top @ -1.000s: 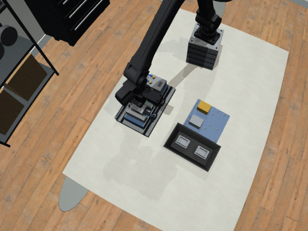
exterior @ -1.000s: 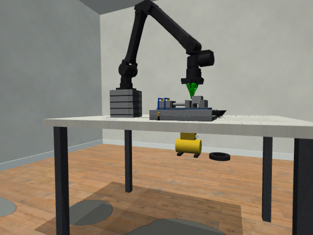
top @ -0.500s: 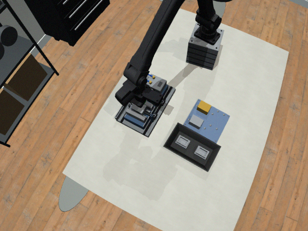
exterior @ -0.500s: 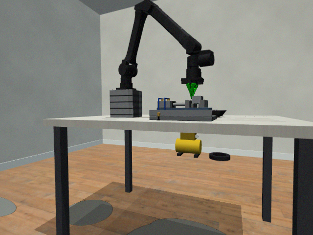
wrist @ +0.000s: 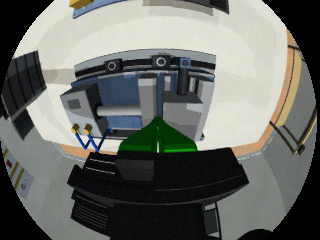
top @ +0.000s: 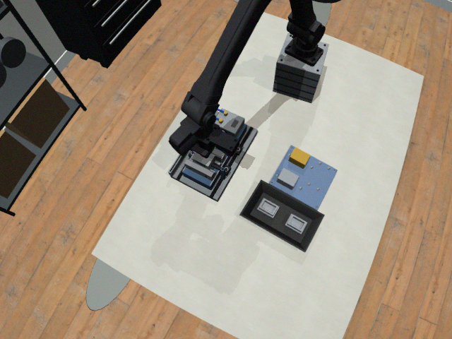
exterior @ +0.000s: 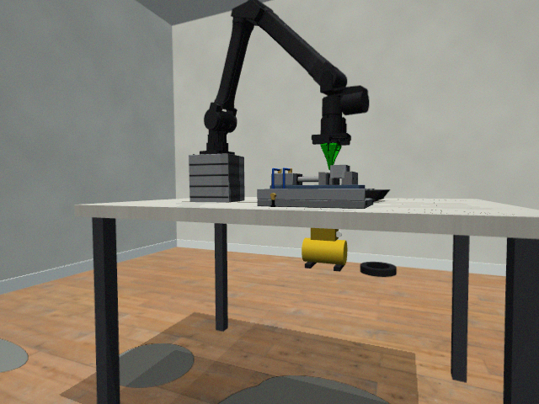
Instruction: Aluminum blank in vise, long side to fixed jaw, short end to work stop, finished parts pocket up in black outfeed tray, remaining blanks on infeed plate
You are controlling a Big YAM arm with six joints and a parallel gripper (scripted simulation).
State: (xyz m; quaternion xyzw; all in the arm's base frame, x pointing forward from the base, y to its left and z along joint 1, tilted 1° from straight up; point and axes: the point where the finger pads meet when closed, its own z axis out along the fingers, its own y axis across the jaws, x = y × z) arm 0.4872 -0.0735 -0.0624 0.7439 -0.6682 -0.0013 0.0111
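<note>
The hose-end block is 13 cm behind my hand, 3 cm below it and 1 cm to the right of it. Round my hand: yellow brass blank (25 cm to the left, 19 cm behind, 9 cm below).
</note>
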